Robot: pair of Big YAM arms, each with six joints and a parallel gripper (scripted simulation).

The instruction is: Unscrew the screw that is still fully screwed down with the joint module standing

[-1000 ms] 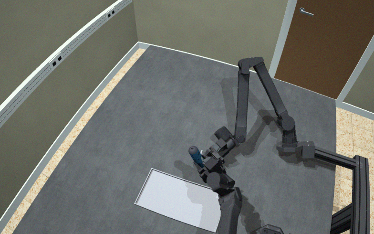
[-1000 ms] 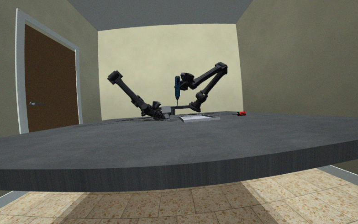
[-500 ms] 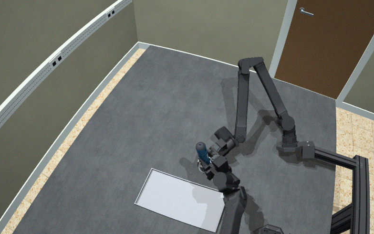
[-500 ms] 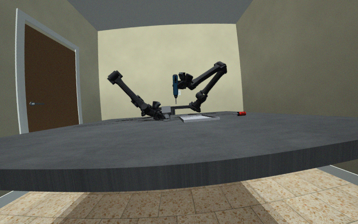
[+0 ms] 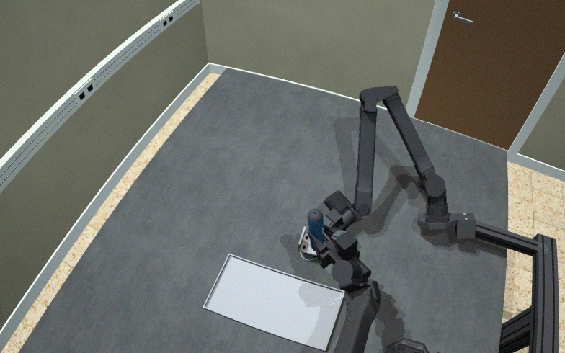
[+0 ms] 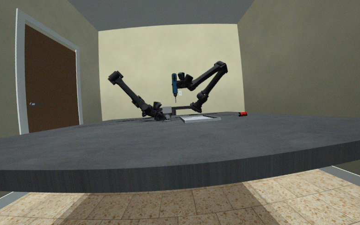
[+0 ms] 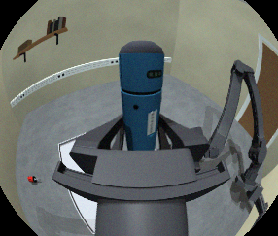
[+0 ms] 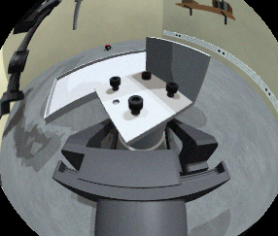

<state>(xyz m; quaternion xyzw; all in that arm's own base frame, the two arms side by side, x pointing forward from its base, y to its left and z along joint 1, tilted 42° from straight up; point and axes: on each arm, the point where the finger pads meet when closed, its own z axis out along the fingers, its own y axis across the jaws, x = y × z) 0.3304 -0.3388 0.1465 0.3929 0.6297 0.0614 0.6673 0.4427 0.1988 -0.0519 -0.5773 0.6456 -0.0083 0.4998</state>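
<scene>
Now: right hand 5 cm below the grey bracket. The rest, counted from my right hand: flat white tray (22 cm to the left, 4 cm ahead, 2 cm below); then red-handled screwdriver (55 cm to the left, 10 cm ahead, 1 cm below).
</scene>
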